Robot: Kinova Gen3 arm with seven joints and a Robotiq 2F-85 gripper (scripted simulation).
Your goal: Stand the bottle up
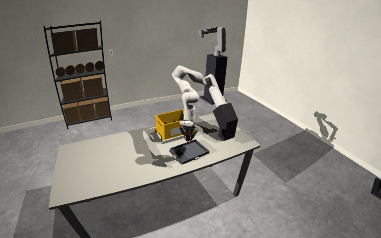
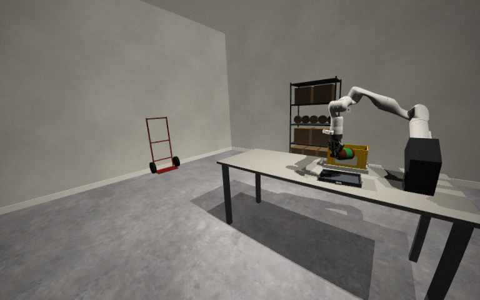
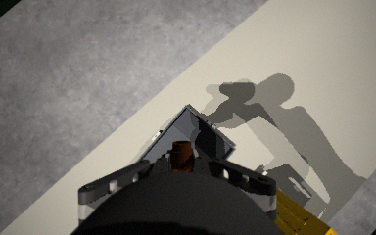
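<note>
Right now my hand is 40 mm past the bottle and 30 mm to the left of it. Round my hand: yellow crate 330 mm to the right, 100 mm below, 70 mm behind; then tray 170 mm below, 40 mm to the right, 40 mm behind.
</note>
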